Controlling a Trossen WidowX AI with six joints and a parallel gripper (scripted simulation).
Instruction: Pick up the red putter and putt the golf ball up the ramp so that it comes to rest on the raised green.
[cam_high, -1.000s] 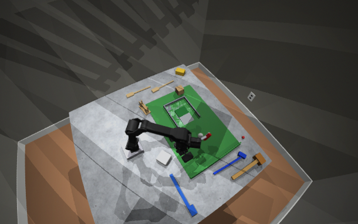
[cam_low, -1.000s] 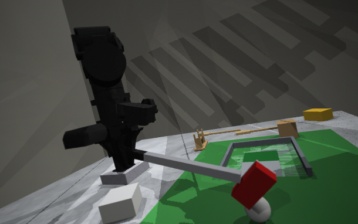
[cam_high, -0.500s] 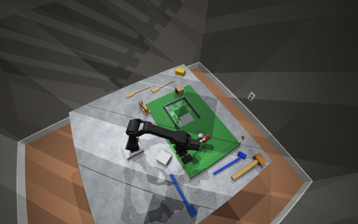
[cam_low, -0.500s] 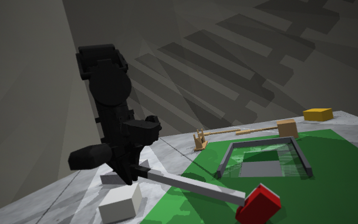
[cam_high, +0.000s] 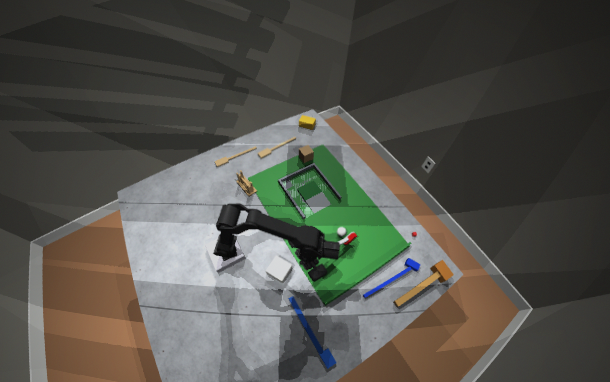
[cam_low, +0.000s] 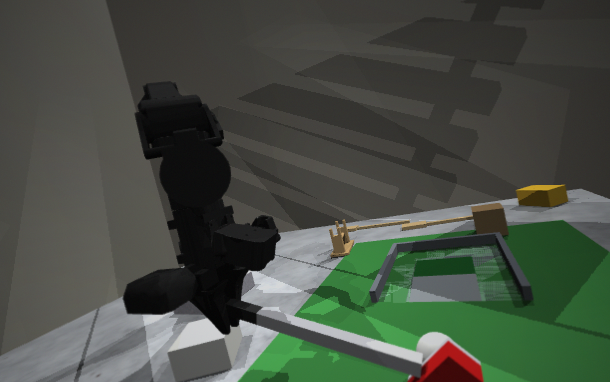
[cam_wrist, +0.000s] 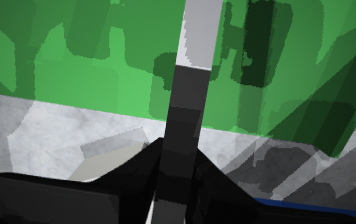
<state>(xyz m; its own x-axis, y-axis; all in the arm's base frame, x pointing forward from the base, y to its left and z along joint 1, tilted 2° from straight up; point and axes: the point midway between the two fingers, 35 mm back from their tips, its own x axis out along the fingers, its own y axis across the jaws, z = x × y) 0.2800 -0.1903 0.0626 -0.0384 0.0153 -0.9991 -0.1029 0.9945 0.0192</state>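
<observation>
The white block is 11 cm behind my gripper tip, 5 cm below it and 3 cm to the left of it. Also, from my gripper tip: green mat: 21 cm to the left, 20 cm ahead, 7 cm below; wooden stand: 50 cm to the left, 9 cm behind, 4 cm below; white golf ball: 22 cm ahead, 7 cm to the left, 5 cm below.
</observation>
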